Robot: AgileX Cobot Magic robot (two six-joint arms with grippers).
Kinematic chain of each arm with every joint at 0, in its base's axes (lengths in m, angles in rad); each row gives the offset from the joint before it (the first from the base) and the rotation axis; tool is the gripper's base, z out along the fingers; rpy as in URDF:
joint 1: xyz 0 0 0.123 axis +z
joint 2: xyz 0 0 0 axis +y
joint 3: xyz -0.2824 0 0.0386 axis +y
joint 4: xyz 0.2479 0 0.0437 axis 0.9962 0 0.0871
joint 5: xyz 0 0 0 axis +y
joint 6: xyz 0.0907 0 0.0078 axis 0.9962 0 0.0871
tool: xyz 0 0 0 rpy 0 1.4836 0
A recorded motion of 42 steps. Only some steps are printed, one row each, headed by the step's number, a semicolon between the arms.
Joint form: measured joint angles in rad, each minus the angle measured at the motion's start. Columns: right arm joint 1, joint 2, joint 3, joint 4, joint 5, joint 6; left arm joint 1, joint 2, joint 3, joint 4, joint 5, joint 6.
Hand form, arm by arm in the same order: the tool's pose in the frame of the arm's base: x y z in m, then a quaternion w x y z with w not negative. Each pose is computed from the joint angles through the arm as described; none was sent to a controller.
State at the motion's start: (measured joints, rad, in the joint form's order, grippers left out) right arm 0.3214 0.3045 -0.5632 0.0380 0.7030 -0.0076; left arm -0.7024 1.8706 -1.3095 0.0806 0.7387 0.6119
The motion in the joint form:
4: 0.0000 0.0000 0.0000 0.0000 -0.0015 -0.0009; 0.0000 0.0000 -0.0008 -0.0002 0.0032 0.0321
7: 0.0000 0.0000 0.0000 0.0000 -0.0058 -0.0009; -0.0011 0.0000 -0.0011 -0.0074 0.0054 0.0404
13: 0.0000 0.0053 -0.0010 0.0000 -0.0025 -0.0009; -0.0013 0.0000 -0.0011 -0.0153 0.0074 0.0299
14: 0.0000 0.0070 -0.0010 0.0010 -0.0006 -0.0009; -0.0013 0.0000 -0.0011 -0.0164 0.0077 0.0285
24: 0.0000 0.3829 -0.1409 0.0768 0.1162 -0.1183; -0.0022 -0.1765 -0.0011 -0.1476 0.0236 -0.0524
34: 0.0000 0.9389 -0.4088 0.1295 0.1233 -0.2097; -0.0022 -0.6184 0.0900 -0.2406 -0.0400 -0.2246
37: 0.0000 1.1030 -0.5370 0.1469 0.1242 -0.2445; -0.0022 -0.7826 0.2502 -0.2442 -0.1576 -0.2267
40: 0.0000 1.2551 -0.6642 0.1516 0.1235 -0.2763; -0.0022 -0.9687 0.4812 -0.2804 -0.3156 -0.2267
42: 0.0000 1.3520 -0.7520 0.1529 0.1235 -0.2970; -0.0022 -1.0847 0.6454 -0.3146 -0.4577 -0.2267
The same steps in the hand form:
4: 0.0523 0.0198 0.3184 0.56096 -0.12994 0.81054 0.10706; 0.2972 -0.2451 0.2015 0.17768 0.63219 0.75369 0.02680
7: 0.0525 0.0198 0.3187 0.56271 -0.12970 0.80933 0.10733; 0.2965 -0.2456 0.2015 0.17660 0.63419 0.75233 0.02463
13: 0.0533 0.0201 0.3185 0.55963 -0.13005 0.81148 0.10684; 0.2960 -0.2459 0.2014 0.17567 0.62862 0.75734 0.02059
14: 0.0535 0.0202 0.3182 0.55808 -0.13009 0.81250 0.10709; 0.2960 -0.2460 0.2014 0.17553 0.62785 0.75802 0.02004
24: 0.1133 0.0458 0.3205 0.40685 -0.18367 0.88983 0.09454; 0.2745 -0.2389 0.2670 0.25043 0.55703 0.79045 -0.04678
34: 0.2287 0.0879 0.3022 0.27126 -0.21872 0.93309 0.08903; 0.1997 -0.1821 0.3848 0.42829 0.43586 0.77859 -0.14278
37: 0.2687 0.1025 0.2968 0.25467 -0.23100 0.93464 0.09068; 0.1706 -0.1558 0.3827 0.48080 0.41589 0.75693 -0.15139
40: 0.3070 0.1155 0.2875 0.24435 -0.24462 0.93420 0.08791; 0.1392 -0.1281 0.3582 0.52551 0.38541 0.73923 -0.16985
42: 0.3318 0.1239 0.2801 0.24083 -0.25394 0.93283 0.08570; 0.1224 -0.1118 0.3356 0.56113 0.35531 0.72469 -0.18363

